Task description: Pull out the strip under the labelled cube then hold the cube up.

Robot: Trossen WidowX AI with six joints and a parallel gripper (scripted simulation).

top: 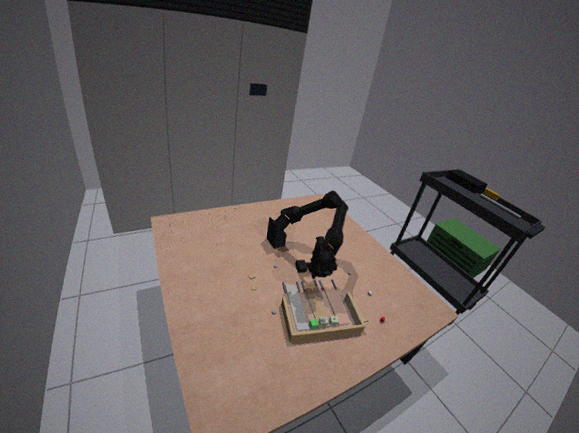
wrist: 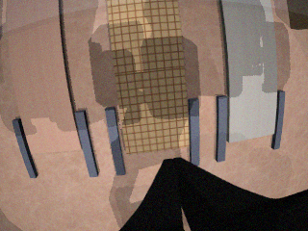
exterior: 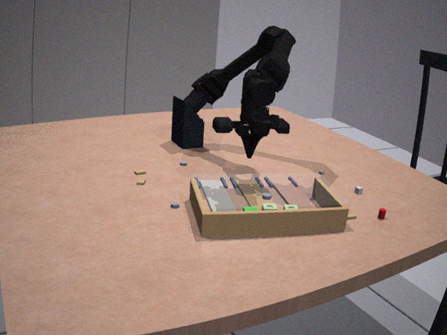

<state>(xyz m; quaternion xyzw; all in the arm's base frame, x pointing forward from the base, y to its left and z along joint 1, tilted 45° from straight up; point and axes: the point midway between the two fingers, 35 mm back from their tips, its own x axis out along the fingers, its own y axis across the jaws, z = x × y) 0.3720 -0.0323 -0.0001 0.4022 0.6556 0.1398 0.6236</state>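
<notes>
Now: the tan gridded strip 9 cm ahead of my gripper tip, 3 cm to the right of it and 7 cm below it. Also, from my gripper tip: white cube 17 cm ahead, 26 cm to the left, 7 cm below; red cylinder 32 cm ahead, 19 cm to the left, 6 cm below.
</notes>
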